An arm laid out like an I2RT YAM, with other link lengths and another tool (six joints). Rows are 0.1 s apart.
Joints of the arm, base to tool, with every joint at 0 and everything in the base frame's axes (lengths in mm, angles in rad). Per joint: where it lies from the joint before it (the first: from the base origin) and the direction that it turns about. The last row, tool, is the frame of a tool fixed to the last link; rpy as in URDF.
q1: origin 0 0 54.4 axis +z
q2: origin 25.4 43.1 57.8 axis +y
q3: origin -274.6 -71.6 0 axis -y
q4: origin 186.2 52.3 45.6 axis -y
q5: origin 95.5 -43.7 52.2 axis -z
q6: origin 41.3 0 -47 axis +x
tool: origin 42 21 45 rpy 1.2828 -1.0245 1.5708
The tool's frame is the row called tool.
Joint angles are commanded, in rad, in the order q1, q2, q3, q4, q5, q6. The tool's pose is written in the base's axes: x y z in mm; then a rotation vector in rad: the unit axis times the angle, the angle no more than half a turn. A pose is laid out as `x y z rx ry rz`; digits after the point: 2 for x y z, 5 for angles.
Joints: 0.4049 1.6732 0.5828 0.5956 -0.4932 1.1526
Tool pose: 336.73 134.34 191.34 -2.37235 0.01993 -0.89133
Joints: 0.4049 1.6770 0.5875 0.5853 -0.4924 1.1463
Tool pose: 337.31 134.74 189.86 -2.38051 0.01588 -0.88739
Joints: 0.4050 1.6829 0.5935 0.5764 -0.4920 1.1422
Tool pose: 338.34 135.33 188.25 -2.38780 0.01349 -0.88194
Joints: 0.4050 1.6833 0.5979 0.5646 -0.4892 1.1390
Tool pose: 338.66 135.31 187.43 -2.39546 0.01377 -0.87854
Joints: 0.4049 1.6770 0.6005 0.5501 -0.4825 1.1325
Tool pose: 338.19 134.66 187.95 -2.40366 0.01327 -0.88282
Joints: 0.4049 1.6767 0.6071 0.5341 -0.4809 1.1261
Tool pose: 338.54 134.89 187.42 -2.41197 0.00941 -0.87963
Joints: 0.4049 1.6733 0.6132 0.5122 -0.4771 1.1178
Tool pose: 338.32 134.74 186.80 -2.42409 0.00569 -0.87604
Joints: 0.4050 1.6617 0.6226 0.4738 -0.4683 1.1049
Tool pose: 337.33 134.00 187.18 -2.44299 0.00133 -0.87424
